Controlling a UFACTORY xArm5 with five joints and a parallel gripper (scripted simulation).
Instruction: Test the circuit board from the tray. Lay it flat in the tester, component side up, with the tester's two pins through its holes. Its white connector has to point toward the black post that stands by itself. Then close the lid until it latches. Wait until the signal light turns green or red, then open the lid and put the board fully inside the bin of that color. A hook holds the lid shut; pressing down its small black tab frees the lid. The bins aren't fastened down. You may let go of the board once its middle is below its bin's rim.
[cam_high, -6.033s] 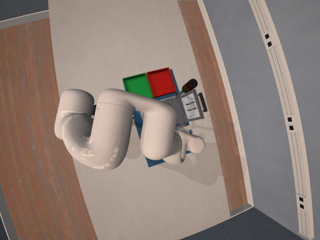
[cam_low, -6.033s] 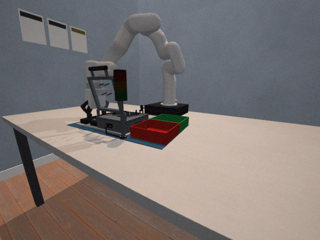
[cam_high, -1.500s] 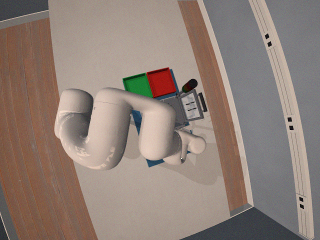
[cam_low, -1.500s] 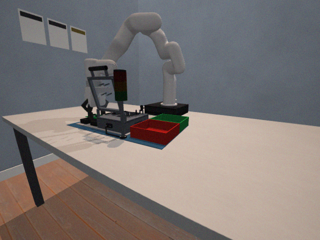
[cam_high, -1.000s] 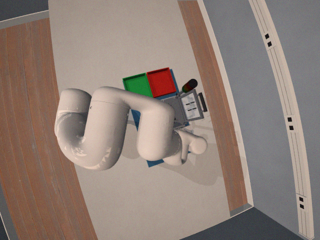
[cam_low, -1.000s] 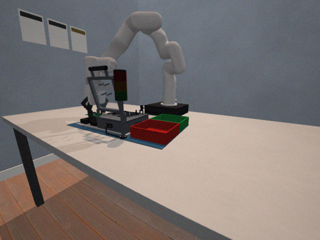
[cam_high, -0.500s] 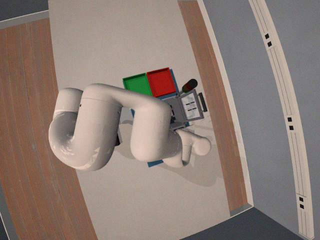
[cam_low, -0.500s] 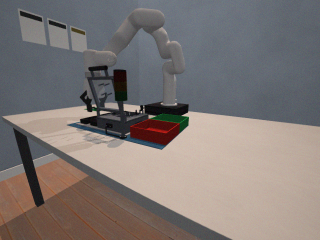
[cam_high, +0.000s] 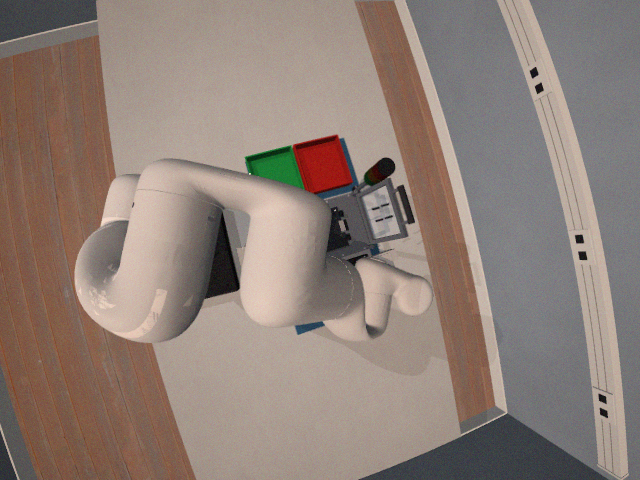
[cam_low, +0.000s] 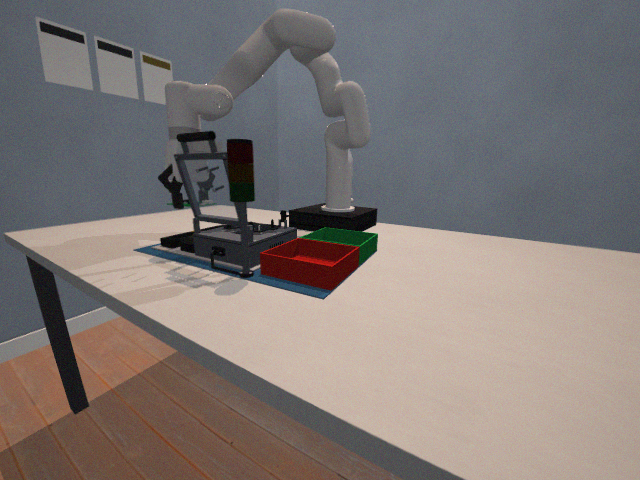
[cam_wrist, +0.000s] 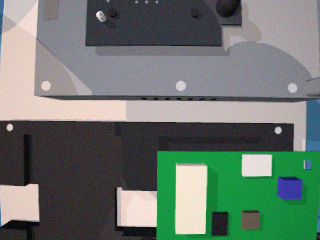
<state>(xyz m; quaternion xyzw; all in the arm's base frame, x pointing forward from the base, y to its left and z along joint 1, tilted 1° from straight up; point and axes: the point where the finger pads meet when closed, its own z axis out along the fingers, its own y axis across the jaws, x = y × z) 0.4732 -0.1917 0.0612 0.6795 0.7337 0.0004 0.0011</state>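
Now: the green circuit board right at my hand. Round my hand: black block (220 mm to the left, 120 mm behind, 30 mm below); red bin (370 mm to the left, 110 mm below, 20 mm behind); green bin (360 mm to the left, 170 mm behind, 110 mm below).
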